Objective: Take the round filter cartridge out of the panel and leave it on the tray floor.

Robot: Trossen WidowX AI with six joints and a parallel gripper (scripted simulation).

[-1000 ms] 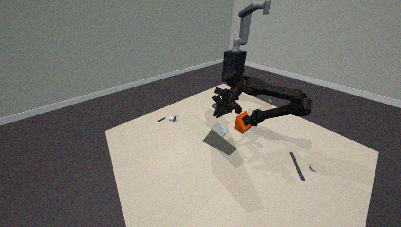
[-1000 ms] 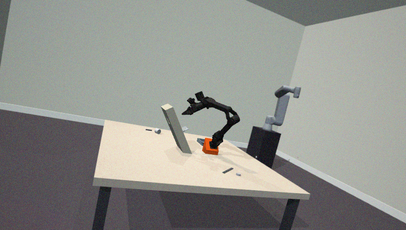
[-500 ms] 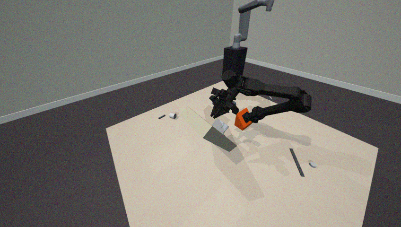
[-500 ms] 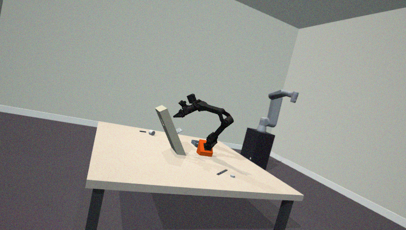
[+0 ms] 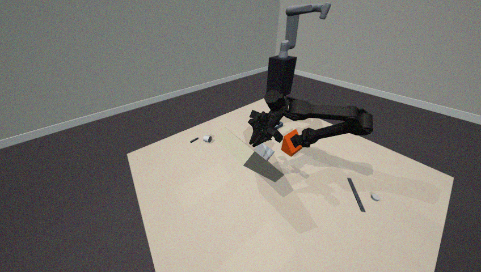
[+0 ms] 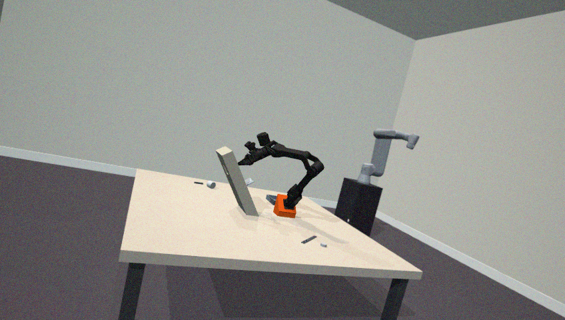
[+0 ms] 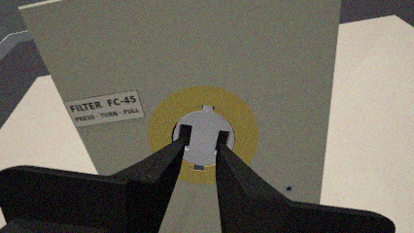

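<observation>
Now: the round filter cartridge 2 cm ahead of my gripper tip and 2 cm below it. Round my gripper tip: service panel (2 cm behind, 9 cm below); then grey flap (8 cm behind, 11 cm below); then grey tray (44 cm behind, 26 cm to the right, 24 cm below).
</observation>
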